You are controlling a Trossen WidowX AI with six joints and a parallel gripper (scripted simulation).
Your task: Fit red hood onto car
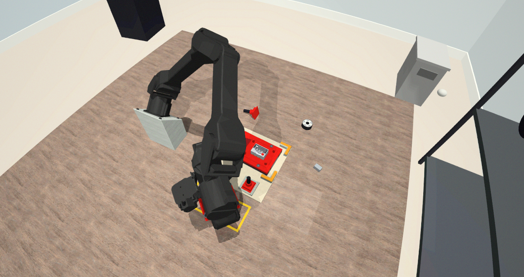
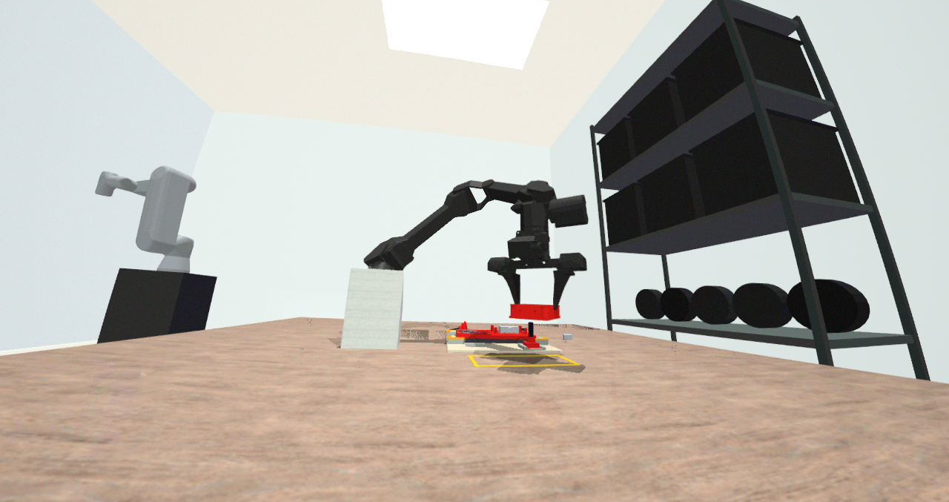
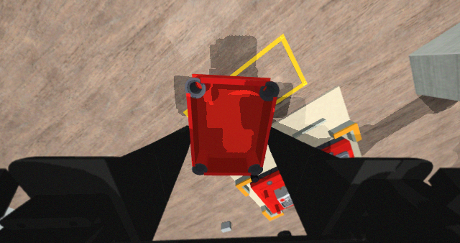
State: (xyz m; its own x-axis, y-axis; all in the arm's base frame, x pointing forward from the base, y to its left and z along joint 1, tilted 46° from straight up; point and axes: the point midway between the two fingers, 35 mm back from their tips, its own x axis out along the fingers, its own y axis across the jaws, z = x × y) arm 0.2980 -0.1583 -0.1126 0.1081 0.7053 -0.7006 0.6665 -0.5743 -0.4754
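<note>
The red hood is 1 cm below my gripper tip. Also, from my gripper tip: grey engine block (23 cm to the left, 7 cm below, 5 cm ahead); black-and-white wheel (41 cm to the left, 18 cm ahead, 9 cm below).
</note>
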